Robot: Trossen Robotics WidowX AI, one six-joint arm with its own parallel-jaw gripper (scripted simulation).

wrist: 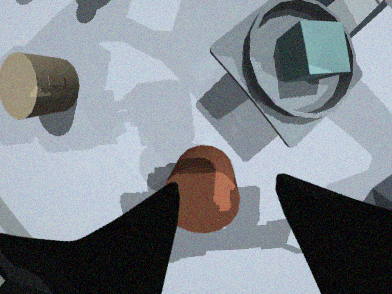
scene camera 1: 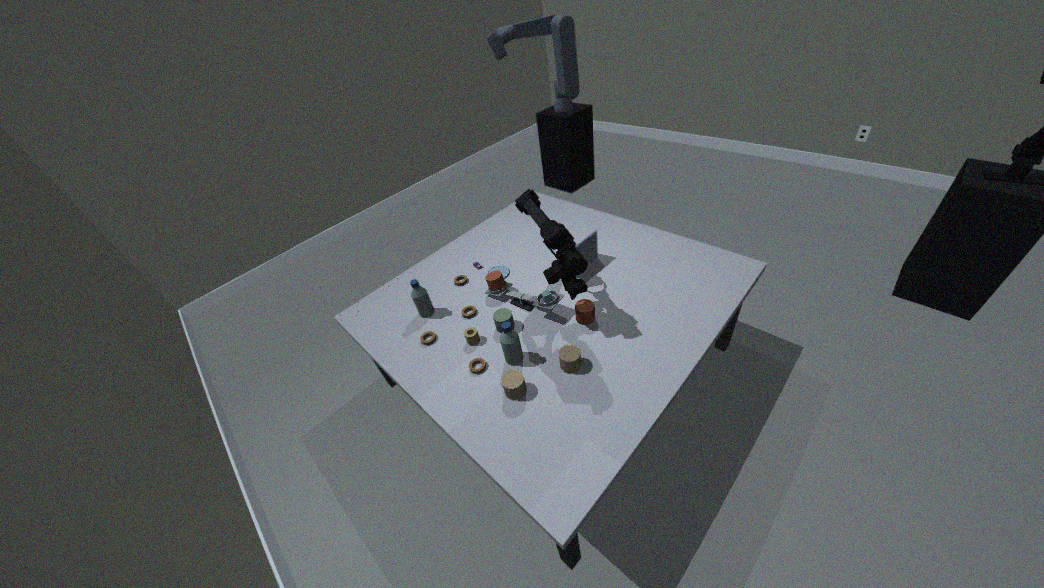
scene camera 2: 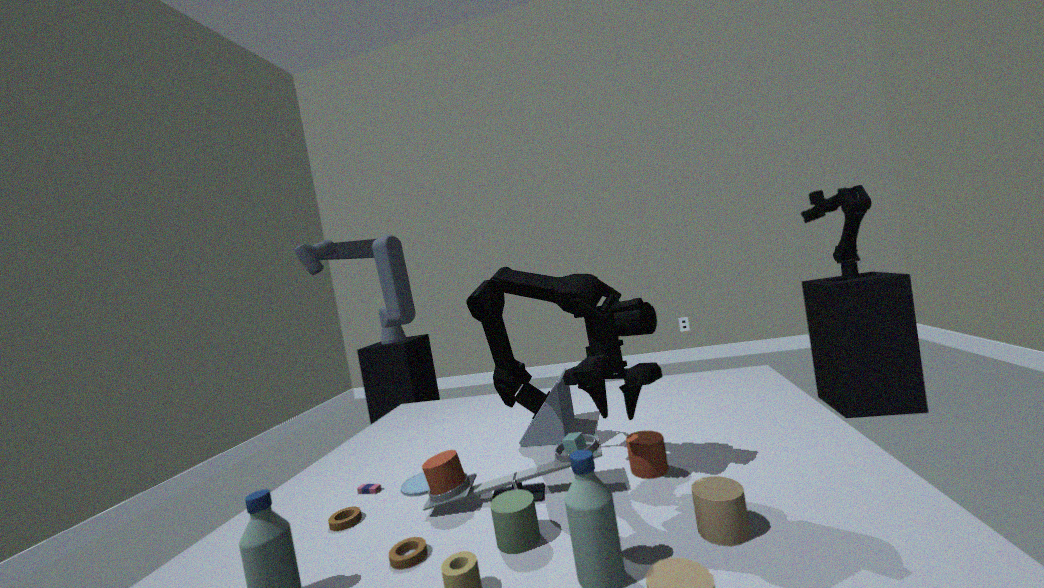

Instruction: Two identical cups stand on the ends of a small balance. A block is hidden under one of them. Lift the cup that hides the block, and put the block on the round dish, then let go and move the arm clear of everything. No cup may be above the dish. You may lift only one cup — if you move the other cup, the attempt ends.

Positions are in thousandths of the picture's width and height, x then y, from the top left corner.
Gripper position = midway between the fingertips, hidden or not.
In view: the gripper (scene camera 2: 592, 712), an orange cup (scene camera 2: 426, 804) and an orange cup (scene camera 2: 619, 766).
The gripper shows as well in the wrist view (wrist: 580, 634) and in scene camera 1 (scene camera 1: 545, 501).
